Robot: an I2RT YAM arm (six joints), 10 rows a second.
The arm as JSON. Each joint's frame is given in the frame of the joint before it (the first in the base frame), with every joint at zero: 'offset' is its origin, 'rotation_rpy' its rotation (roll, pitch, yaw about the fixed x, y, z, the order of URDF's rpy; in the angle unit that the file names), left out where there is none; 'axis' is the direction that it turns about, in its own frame. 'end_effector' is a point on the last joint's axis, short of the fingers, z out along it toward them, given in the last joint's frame.
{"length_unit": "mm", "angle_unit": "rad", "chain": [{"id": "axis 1", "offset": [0.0, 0.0, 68.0], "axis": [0.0, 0.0, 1.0]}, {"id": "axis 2", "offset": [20.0, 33.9, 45.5], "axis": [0.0, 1.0, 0.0]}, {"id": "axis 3", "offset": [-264.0, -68.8, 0.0], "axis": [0.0, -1.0, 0.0]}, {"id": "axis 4", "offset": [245.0, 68.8, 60.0], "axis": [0.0, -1.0, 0.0]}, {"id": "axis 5", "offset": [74.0, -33.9, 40.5], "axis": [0.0, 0.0, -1.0]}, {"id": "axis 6", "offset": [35.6, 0.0, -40.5], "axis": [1.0, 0.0, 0.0]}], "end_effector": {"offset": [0.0, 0.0, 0.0], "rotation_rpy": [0.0, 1.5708, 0.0]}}
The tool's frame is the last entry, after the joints.
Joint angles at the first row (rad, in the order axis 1, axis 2, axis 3, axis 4, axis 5, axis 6):
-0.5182, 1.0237, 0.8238, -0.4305, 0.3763, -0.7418
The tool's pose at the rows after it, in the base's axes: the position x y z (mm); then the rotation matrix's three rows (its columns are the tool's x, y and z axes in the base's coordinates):
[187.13 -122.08 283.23], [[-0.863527 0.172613 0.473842], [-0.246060 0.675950 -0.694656], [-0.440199 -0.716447 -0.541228]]
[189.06 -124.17 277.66], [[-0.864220 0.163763 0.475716], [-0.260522 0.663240 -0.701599], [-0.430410 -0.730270 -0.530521]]
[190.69 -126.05 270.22], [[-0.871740 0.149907 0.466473], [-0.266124 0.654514 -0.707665], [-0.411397 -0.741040 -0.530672]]
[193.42 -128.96 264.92], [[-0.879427 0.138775 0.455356], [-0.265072 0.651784 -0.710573], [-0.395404 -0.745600 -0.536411]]
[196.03 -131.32 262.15], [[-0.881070 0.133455 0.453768], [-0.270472 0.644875 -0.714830], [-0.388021 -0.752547 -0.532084]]
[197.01 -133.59 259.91], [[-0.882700 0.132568 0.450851], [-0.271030 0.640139 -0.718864], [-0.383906 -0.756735 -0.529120]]
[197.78 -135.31 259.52], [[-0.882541 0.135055 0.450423], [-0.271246 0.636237 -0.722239], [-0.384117 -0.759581 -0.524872]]
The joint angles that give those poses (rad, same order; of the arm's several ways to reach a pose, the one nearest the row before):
-0.5194, 1.0287, 0.8120, -0.4045, 0.3767, -0.7624
-0.5228, 1.0370, 0.7891, -0.3599, 0.3794, -0.7860
-0.5251, 1.0496, 0.7662, -0.3271, 0.3881, -0.8051
-0.5293, 1.0710, 0.7586, -0.3073, 0.3935, -0.8162
-0.5320, 1.0866, 0.7536, -0.2817, 0.3961, -0.8288
-0.5381, 1.0961, 0.7482, -0.2630, 0.3965, -0.8371
-0.5426, 1.1022, 0.7479, -0.2509, 0.3962, -0.8417

